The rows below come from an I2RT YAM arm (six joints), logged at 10 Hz.
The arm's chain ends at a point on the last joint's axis. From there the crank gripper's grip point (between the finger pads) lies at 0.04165 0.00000 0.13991 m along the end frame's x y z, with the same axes.
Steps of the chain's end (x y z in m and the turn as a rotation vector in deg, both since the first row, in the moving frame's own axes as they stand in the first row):
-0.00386, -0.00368, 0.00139, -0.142, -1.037, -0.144
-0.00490, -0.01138, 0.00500, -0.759, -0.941, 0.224
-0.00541, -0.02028, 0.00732, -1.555, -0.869, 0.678
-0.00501, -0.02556, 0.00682, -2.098, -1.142, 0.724
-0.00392, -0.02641, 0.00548, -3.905, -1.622, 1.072
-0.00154, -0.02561, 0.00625, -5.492, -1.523, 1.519
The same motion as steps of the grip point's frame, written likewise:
-0.00640, -0.00343, 0.00212, -0.142, -1.037, -0.144
-0.00721, -0.00936, 0.00565, -0.759, -0.941, 0.224
-0.00756, -0.01599, 0.00788, -1.555, -0.869, 0.678
-0.00784, -0.01991, 0.00752, -2.098, -1.142, 0.724
-0.00799, -0.01610, 0.00625, -3.905, -1.622, 1.072
-0.00546, -0.01112, 0.00661, -5.492, -1.523, 1.519

